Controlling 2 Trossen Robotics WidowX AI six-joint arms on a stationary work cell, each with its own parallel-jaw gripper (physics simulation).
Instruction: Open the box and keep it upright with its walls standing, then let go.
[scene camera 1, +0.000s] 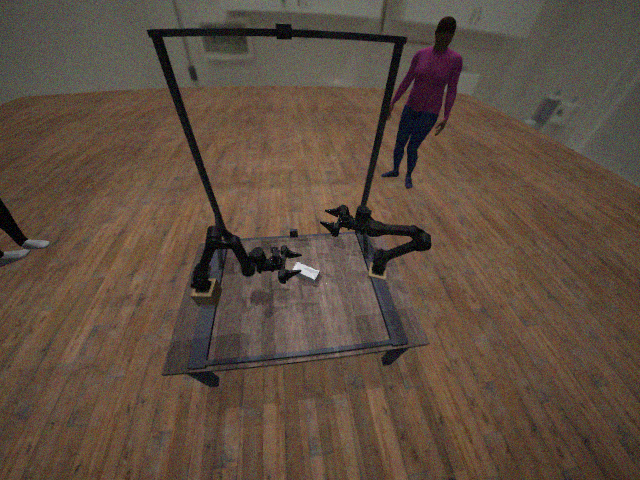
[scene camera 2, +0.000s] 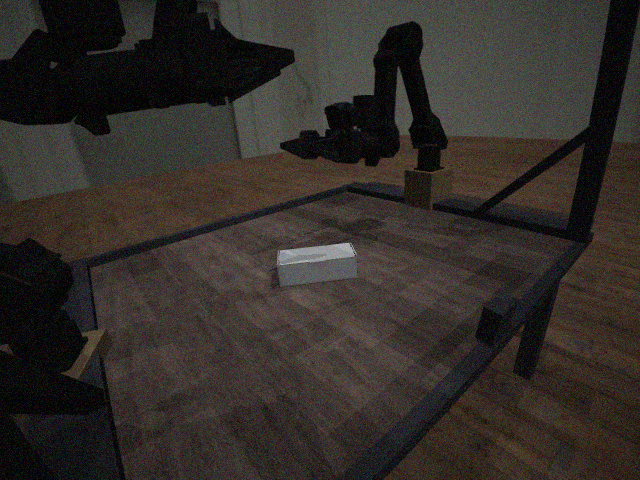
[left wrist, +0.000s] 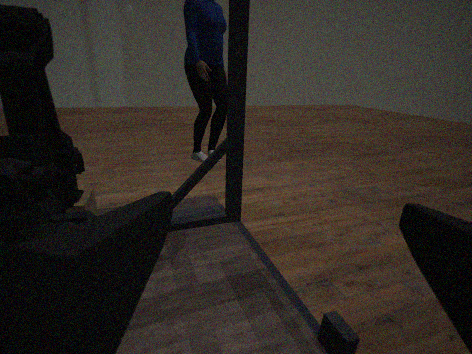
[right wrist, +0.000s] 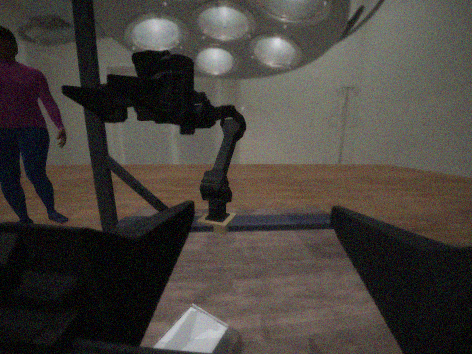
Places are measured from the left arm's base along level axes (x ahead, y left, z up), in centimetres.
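Where they show: left gripper, fingertip midpoint: (scene camera 1: 322, 216) (scene camera 2: 286, 64) (left wrist: 284, 208) (right wrist: 82, 84); right gripper, fingertip midpoint: (scene camera 1: 301, 262) (scene camera 2: 291, 146) (right wrist: 262, 210); left arm's base at its link origin: (scene camera 1: 377, 270) (scene camera 2: 54, 358) (right wrist: 217, 216); right arm's base at its link origin: (scene camera 1: 203, 287) (scene camera 2: 428, 169).
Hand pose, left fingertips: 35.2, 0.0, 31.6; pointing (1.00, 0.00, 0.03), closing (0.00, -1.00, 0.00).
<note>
Things, the pixels of their top centre, and the offset from my left fingertips, as dx, dy, dz. Level surfaces: height alone.
- small long white box at its top centre: (scene camera 2: 316, 252) (scene camera 1: 305, 270) +4.3, +13.6, -29.9
- table at its surface level: dz -34.4
- small dark block at its top centre: (scene camera 2: 500, 301) (left wrist: 340, 325) (scene camera 1: 293, 230) +21.4, -12.8, -28.6
A small long white box (scene camera 1: 306, 271) (scene camera 2: 316, 270) (right wrist: 195, 332) rests on the table (scene camera 1: 310, 322) (scene camera 2: 232, 351). Its side walls stand low and its top looks covered by pale panels with a greyer patch; how they meet is too dim to tell. My right gripper (scene camera 1: 299, 262) (scene camera 2: 282, 146) (right wrist: 262, 210) is open and empty, above the table and close to the box as seen in scene camera 1. My left gripper (scene camera 1: 324, 217) (scene camera 2: 293, 56) (left wrist: 284, 208) is open and empty, high over the table's far edge in scene camera 1. The box does not show in the left wrist view.
A dark frame post (scene camera 1: 382, 124) (scene camera 2: 602, 113) (left wrist: 236, 100) rises at the table's edge. A small dark block (scene camera 1: 293, 233) (scene camera 2: 496, 317) (left wrist: 337, 332) sits on the table's rim. A person in a magenta top (scene camera 1: 436, 77) (right wrist: 22, 100) stands beyond the table.
</note>
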